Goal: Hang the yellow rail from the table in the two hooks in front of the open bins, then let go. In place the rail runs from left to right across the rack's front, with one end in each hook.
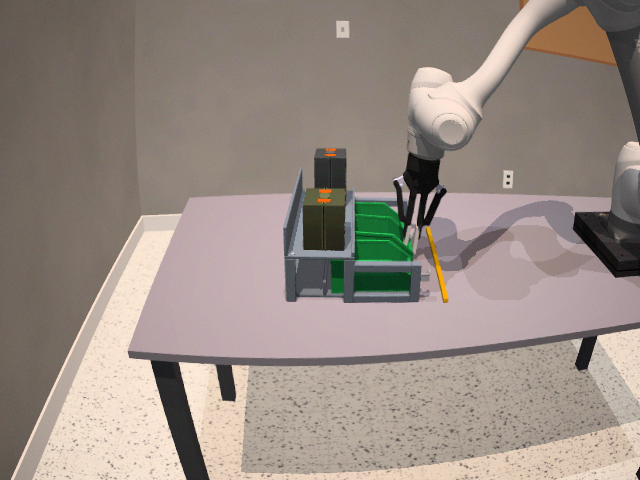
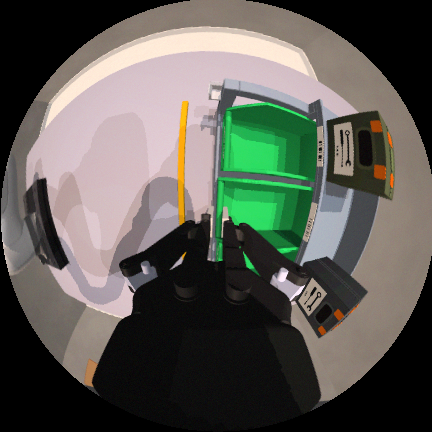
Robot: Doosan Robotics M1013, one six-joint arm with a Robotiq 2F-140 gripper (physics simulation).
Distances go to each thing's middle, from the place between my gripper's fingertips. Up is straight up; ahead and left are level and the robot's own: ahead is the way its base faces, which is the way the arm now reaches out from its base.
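The olive case (image 1: 323, 208) is 13 cm to the left of my hand, 18 cm ahead of it and 13 cm above it. Counting from my hand again, I find the grey back panel (image 2: 364, 205) 2 cm to the left, 26 cm ahead and 11 cm above, and the dark grey case (image 1: 329, 163) 10 cm to the right, 19 cm ahead and 14 cm above. As for the yellow rail (image 2: 182, 127), my hand is 2 cm above it, 2 cm to the right of it and 7 cm past it.
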